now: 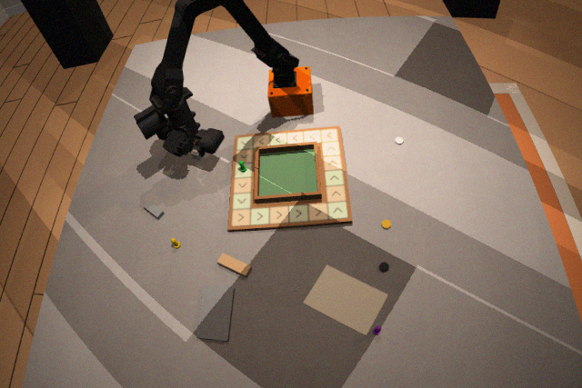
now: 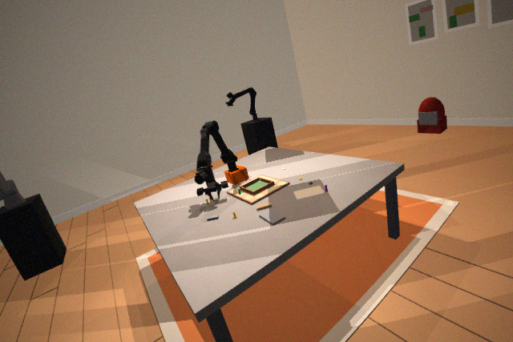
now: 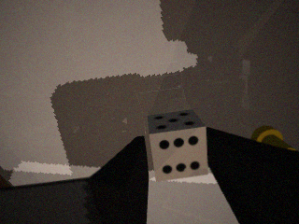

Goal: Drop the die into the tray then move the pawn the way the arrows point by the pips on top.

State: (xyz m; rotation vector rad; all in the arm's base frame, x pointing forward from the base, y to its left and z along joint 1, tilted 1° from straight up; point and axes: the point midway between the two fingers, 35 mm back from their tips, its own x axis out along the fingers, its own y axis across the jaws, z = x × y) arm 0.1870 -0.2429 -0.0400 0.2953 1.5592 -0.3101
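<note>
The green pawn lies 60 mm ahead of my gripper tip, 130 mm to the left of it and 20 mm above it. The rest, counted from my gripper tip: wooden block (320 mm ahead, 130 mm to the left); then white die (right at my gripper tip); then green tray (80 mm ahead, 250 mm to the left).
</note>
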